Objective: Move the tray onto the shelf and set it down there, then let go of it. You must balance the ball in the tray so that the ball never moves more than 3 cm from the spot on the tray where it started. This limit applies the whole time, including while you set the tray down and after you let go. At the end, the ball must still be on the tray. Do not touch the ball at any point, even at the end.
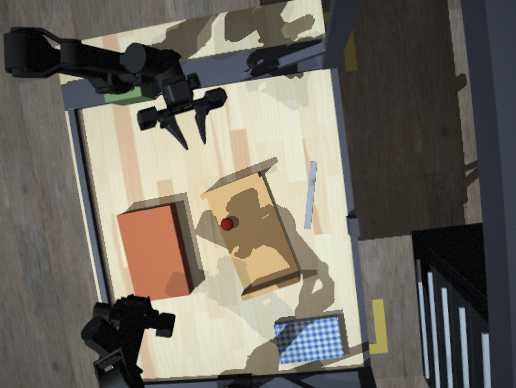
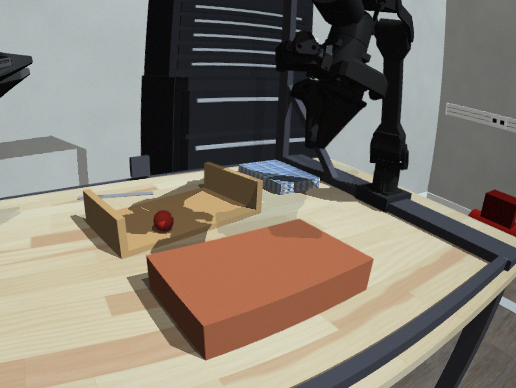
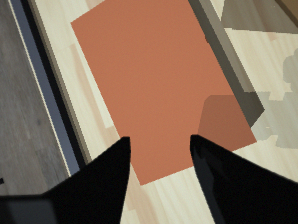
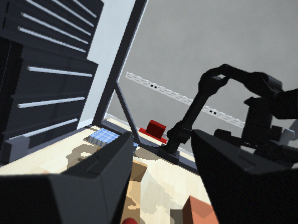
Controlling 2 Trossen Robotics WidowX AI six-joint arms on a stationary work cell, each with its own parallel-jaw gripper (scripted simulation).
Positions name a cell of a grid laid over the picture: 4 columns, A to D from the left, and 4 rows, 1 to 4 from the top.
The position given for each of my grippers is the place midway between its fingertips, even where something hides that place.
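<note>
Image 1 gives me my right gripper (image 1: B2), a tan tray (image 1: B3), a terracotta block (image 1: B3) and a blue checkered block (image 1: C4). In image 2 I can see my left gripper (image 2: C2), along with the tan tray (image 2: B3), the terracotta block (image 2: B4) and the blue checkered block (image 2: C2). Image 3 has the terracotta block (image 3: C2), but the blue checkered block is out of frame in image 3.
</note>
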